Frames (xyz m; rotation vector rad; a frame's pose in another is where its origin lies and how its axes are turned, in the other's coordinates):
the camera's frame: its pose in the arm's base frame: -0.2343 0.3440 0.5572 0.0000 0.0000 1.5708
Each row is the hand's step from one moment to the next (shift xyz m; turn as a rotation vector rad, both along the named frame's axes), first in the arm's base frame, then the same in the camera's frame.
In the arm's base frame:
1: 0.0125 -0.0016 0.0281 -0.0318 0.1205 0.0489
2: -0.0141 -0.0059 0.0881 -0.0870 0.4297 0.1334
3: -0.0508 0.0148 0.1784 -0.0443 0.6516 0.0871
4: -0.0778 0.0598 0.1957 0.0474 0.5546 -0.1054
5: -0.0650 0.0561 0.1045 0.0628 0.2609 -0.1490
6: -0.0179 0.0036 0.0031 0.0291 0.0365 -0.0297
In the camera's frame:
1: -0.0016 -0.0125 0.0281 0.1205 0.0318 0.0489
2: -0.0059 0.0141 0.0881 0.4297 0.0870 0.1334
3: 0.0148 0.0508 0.1784 0.6516 0.0443 0.0871
4: 0.0598 0.0778 0.1957 0.5546 -0.0474 -0.1054
5: 0.0561 0.0650 0.1045 0.2609 -0.0628 -0.1490
6: 0.0036 0.0179 0.0031 0.0365 -0.0291 -0.0297

